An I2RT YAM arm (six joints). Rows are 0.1 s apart.
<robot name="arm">
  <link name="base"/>
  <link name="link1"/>
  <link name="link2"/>
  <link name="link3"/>
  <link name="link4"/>
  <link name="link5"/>
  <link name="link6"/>
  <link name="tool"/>
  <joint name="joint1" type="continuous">
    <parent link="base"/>
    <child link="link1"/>
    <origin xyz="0 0 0.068" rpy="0 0 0"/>
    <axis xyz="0 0 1"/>
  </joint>
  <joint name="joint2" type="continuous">
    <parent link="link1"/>
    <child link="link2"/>
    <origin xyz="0.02 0.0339 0.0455" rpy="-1.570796 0 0"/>
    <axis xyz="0 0 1"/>
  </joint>
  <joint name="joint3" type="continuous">
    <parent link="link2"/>
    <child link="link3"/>
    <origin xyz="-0.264 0 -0.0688" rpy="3.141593 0 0"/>
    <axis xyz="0 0 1"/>
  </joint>
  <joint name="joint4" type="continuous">
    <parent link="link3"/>
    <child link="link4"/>
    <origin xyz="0.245 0.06 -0.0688" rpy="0 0 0"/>
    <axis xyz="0 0 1"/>
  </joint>
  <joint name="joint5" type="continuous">
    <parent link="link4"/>
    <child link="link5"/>
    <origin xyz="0.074 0.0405 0.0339" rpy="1.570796 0 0"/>
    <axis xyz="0 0 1"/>
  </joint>
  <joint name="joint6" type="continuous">
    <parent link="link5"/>
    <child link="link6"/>
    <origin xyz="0.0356 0 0.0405" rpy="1.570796 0 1.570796"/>
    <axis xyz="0 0 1"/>
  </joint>
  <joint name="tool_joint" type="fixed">
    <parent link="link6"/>
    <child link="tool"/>
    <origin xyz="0 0 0" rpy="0 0 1.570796"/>
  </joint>
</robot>
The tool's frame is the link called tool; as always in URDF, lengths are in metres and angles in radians. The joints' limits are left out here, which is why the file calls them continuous.
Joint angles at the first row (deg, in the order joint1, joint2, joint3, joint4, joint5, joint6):
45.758 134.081 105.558 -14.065 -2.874 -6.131
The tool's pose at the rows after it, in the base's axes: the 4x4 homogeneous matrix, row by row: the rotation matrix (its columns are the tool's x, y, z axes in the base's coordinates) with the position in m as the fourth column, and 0 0 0 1 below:
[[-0.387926 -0.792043 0.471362 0.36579], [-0.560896 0.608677 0.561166 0.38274], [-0.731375 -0.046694 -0.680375 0.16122], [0 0 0 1]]
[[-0.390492 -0.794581 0.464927 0.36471], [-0.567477 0.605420 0.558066 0.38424], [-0.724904 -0.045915 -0.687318 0.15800], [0 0 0 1]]
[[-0.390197 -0.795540 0.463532 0.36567], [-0.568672 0.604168 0.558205 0.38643], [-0.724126 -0.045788 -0.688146 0.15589], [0 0 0 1]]
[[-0.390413 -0.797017 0.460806 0.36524], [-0.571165 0.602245 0.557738 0.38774], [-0.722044 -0.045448 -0.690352 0.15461], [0 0 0 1]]
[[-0.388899 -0.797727 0.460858 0.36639], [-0.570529 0.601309 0.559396 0.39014], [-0.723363 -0.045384 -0.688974 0.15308], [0 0 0 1]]
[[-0.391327 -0.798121 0.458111 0.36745], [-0.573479 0.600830 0.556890 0.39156], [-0.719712 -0.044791 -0.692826 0.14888], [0 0 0 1]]
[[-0.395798 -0.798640 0.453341 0.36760], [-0.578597 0.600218 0.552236 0.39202], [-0.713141 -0.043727 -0.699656 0.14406], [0 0 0 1]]
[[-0.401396 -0.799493 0.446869 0.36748], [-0.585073 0.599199 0.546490 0.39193], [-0.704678 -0.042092 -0.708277 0.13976], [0 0 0 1]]
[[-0.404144 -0.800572 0.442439 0.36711], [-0.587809 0.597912 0.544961 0.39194], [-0.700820 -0.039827 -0.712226 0.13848], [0 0 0 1]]
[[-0.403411 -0.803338 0.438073 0.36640], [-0.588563 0.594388 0.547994 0.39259], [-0.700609 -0.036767 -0.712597 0.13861], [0 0 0 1]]
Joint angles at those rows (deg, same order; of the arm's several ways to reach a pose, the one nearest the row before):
46.107 134.671 105.885 -14.152 -2.831 -6.284
46.304 135.087 106.040 -14.437 -2.831 -6.306
46.392 135.786 106.804 -14.568 -2.830 -6.305
46.522 136.071 107.067 -14.721 -2.830 -6.306
46.610 136.769 107.917 -14.764 -2.830 -6.284
46.632 137.557 108.443 -14.807 -2.830 -6.284
46.654 138.126 108.511 -14.852 -2.830 -6.284
46.654 138.561 108.506 -15.113 -2.874 -6.306
46.676 138.671 108.508 -15.332 -2.983 -6.284
46.763 138.672 108.552 -15.419 -3.224 -6.284

